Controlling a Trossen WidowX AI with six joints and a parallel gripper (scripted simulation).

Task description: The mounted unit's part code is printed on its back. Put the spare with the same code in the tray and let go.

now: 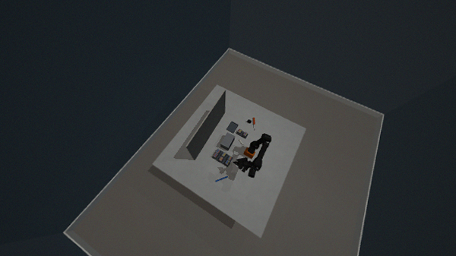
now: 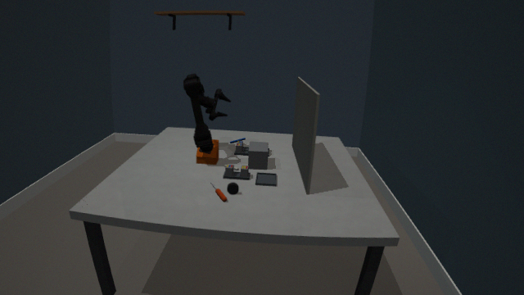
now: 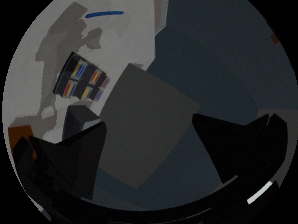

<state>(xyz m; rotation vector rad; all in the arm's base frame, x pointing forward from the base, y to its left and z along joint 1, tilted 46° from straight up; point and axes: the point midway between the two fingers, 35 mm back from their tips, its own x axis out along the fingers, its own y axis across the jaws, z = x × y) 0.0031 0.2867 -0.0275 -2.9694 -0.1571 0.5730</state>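
Now: the spare 7 cm ahead of my gripper tip, 1 cm to the left of it and 21 cm below it. Round my gripper tip: blue pen: 1 cm ahead, 18 cm to the left, 25 cm below; then tall grey panel: 44 cm ahead, 13 cm to the right, 3 cm below; then grey mounted unit: 22 cm ahead, 17 cm to the right, 20 cm below.
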